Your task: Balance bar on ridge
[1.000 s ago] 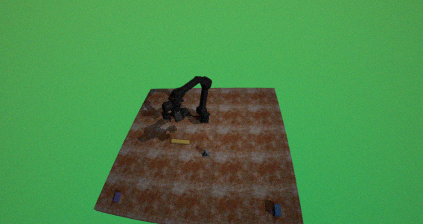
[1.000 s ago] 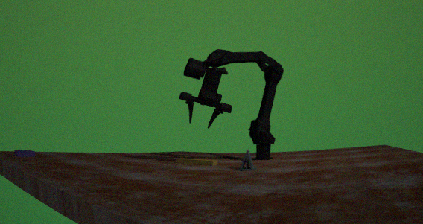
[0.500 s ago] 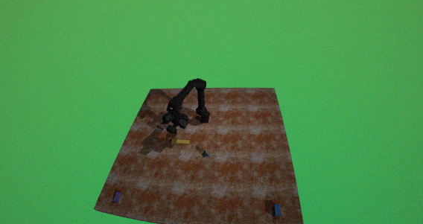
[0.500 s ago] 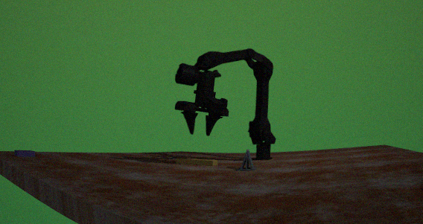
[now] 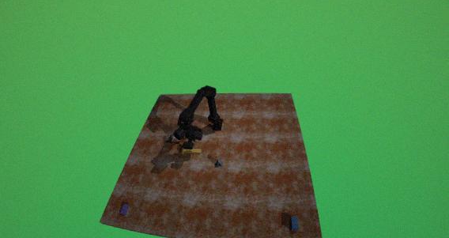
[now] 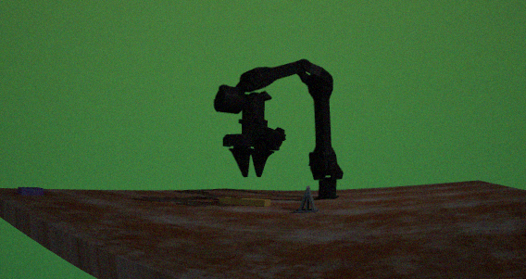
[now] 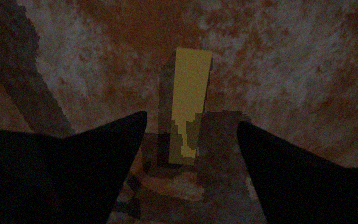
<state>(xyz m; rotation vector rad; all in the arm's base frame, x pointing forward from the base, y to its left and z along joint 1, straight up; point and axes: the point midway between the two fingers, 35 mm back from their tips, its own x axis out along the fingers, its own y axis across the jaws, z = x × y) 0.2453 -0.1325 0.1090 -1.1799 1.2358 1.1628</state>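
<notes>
Right now my gripper tip is 7 cm above the yellow bar and 3 cm to the left of it. Round my gripper tip: blue block: 63 cm to the left, 49 cm ahead, 6 cm below; purple block: 49 cm ahead, 37 cm to the right, 7 cm below.
</notes>
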